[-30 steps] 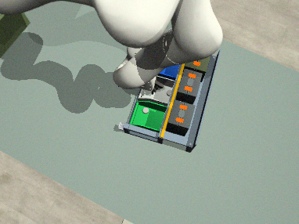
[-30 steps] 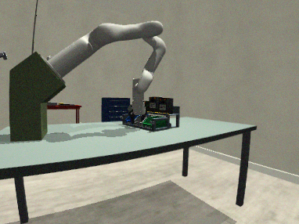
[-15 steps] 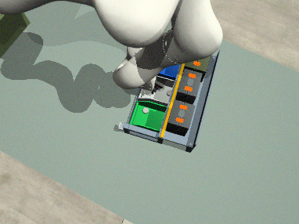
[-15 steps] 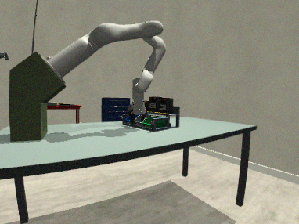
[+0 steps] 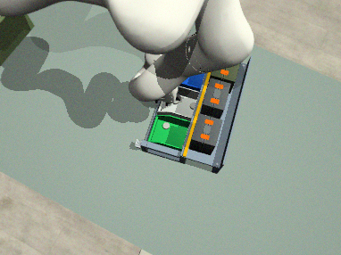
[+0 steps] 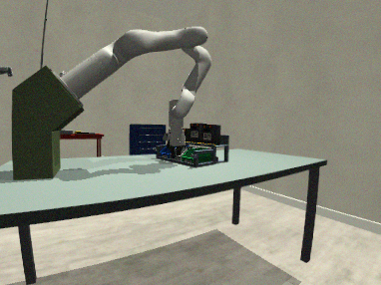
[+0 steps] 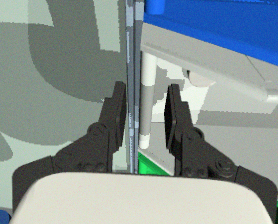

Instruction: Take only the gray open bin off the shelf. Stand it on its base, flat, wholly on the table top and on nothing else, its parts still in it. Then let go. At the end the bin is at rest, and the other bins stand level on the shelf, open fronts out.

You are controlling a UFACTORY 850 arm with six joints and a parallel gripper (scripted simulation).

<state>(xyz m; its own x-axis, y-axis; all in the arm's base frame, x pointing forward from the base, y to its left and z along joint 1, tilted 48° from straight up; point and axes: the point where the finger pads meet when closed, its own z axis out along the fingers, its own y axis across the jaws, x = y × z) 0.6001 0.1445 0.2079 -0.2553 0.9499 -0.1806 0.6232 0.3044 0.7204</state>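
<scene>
Now: the gray open bin 8 cm ahead of my hand and 3 cm to the left of it. From my hand the other things lie so: yellow rail 12 cm ahead, 6 cm above, 5 cm to the left; then blue bin 13 cm to the left, 3 cm ahead; then green bin 12 cm ahead, 7 cm to the right.
</scene>
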